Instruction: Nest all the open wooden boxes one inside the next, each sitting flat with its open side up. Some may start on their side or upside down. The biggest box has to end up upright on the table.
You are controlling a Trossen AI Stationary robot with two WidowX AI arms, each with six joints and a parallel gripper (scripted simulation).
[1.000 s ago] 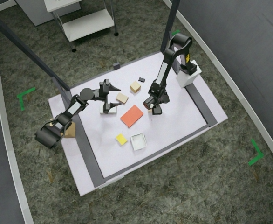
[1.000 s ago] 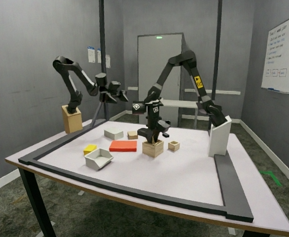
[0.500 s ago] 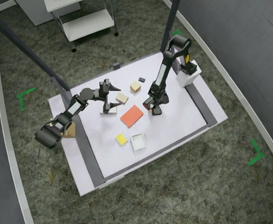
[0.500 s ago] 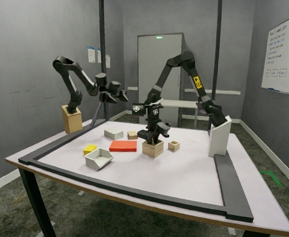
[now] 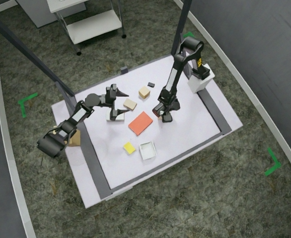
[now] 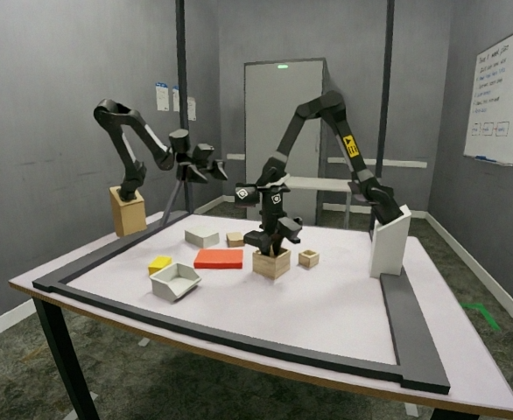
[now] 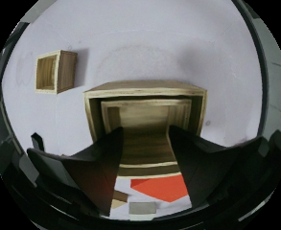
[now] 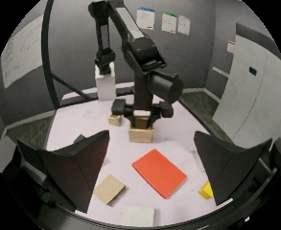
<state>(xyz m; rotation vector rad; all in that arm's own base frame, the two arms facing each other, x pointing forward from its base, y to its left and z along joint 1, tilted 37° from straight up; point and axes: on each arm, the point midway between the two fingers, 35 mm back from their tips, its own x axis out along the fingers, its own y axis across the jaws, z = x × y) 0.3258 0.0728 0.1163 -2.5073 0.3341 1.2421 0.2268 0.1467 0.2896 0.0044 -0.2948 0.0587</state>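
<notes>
Right now my left hand is 60 mm above the mid-sized wooden box. Also, from my left hand: biggest wooden box 60 mm below; then flat red block 170 mm to the right, 60 mm below; then small wooden box 100 mm to the left, 80 mm behind, 60 mm below.
</notes>
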